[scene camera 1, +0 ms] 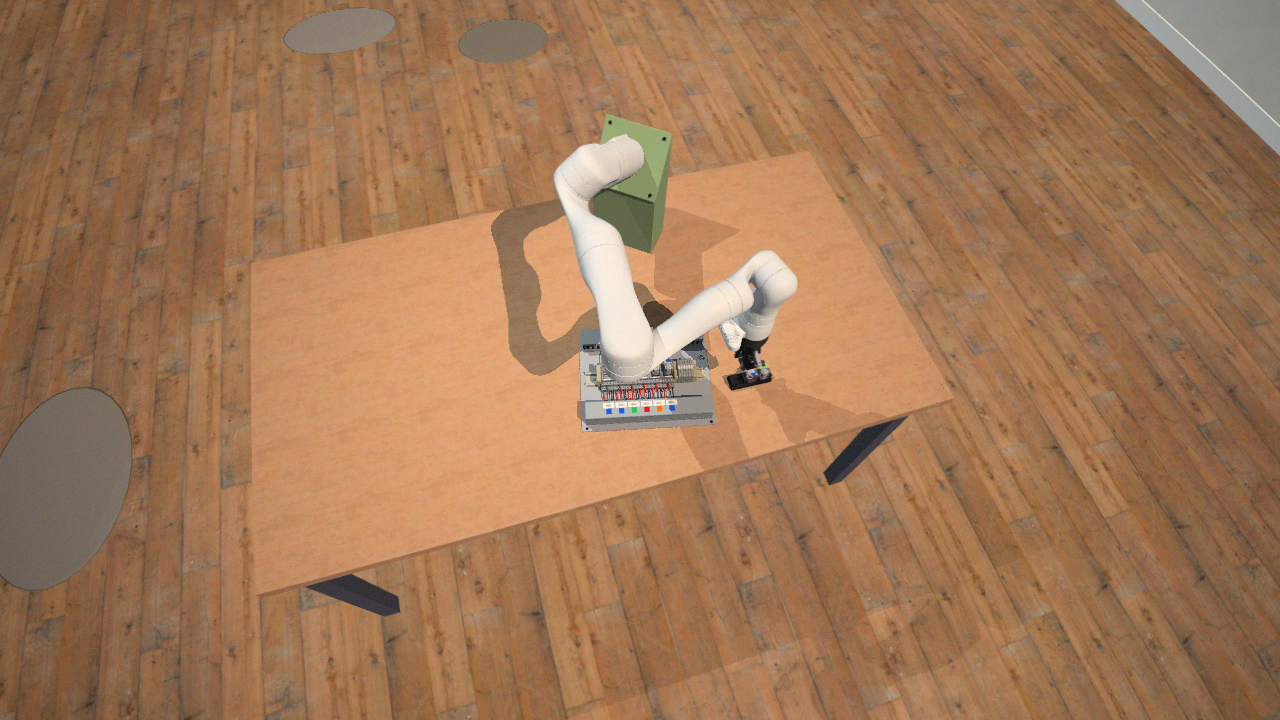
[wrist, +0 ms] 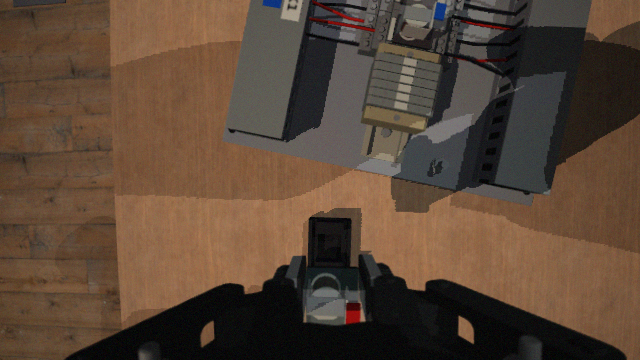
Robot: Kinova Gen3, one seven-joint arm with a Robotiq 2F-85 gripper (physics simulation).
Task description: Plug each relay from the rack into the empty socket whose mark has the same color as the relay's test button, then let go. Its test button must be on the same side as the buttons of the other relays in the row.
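Pixels of known places: gripper, fingertip midpoint: [scene camera 1: 740, 362] [wrist: 332, 273]; arm's base, link origin: [scene camera 1: 626, 157].
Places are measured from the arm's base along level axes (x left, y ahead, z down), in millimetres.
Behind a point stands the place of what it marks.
My gripper [scene camera 1: 750, 367] @(z 175, x -108, y 535 mm) [wrist: 332, 273] @(z 175, x -108, y 535 mm) is shut on a clear-cased relay [wrist: 327, 304] @(z 144, x -106, y 539 mm) with a red test button [wrist: 353, 313] @(z 143, x -98, y 530 mm) at its lower right in the wrist view. It holds the relay above the black rack [scene camera 1: 735, 383] @(z 278, x -106, y 540 mm) [wrist: 312, 244] @(z 270, x -107, y 553 mm), beside the relay panel. An empty slot of the rack shows in the wrist view; the rest of it is hidden. The panel [wrist: 345, 105] @(z 278, x -200, y 479 mm) carries a row of sockets, largely hidden by the arm in the scene view. One seated relay [wrist: 414, 19] @(z 213, x -220, y 424 mm) has a blue button [wrist: 440, 11] @(z 212, x -217, y 408 mm) on its right in the wrist view. The relay's pins are hidden.
Marks in blue, green [scene camera 1: 633, 410] @(z 238, x -358, y 443 mm), red [scene camera 1: 646, 409] @(z 238, x -334, y 461 mm) and orange [scene camera 1: 658, 409] @(z 238, x -313, y 479 mm) line the front duct [scene camera 1: 626, 419] @(z 257, x -380, y 444 mm). Terminal blocks [wrist: 382, 82] @(z 235, x -196, y 454 mm) and a second duct [wrist: 530, 130] @(z 238, x -121, y 372 mm) rise from the panel. The green arm pedestal [scene camera 1: 657, 210] @(z 131, x 28, y 94 mm) stands at the table's back.
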